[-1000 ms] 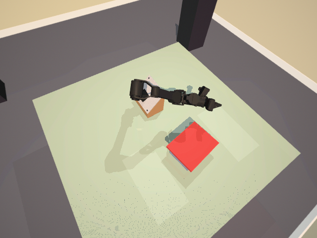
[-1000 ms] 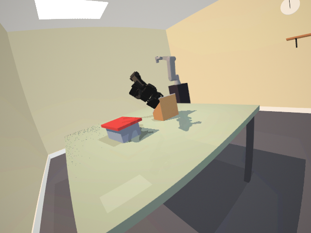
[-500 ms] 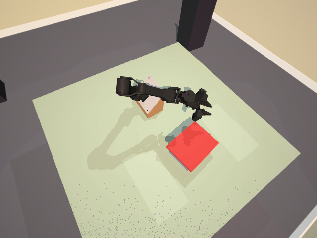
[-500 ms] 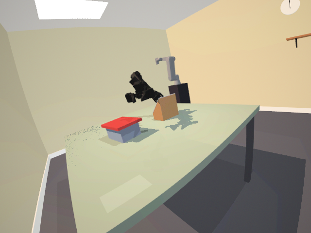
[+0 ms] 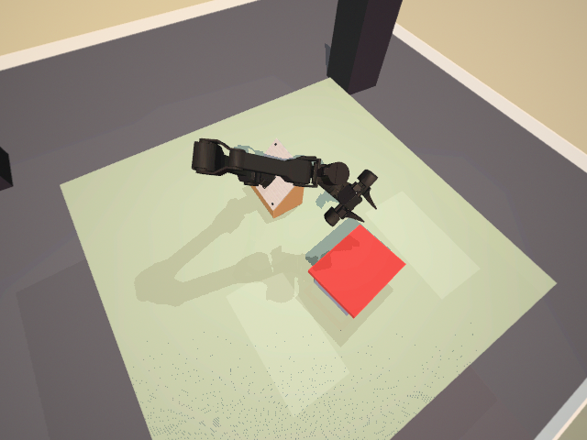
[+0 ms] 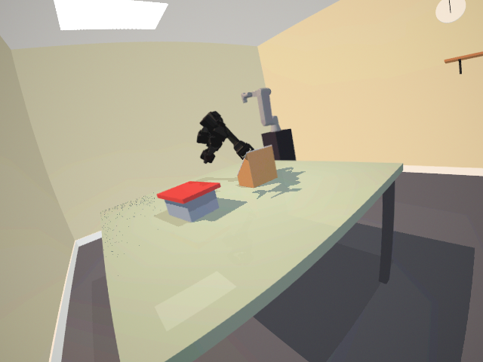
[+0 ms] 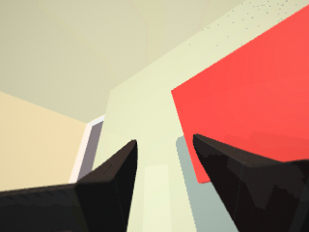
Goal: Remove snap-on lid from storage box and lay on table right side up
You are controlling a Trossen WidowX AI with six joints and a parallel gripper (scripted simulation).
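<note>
My gripper tip is 110 mm above the red lid, 90 mm short of it and 80 mm to the left of it. From my gripper tip the other things lie so: grey-blue storage box (160 mm below, 90 mm ahead, 80 mm to the right).
</note>
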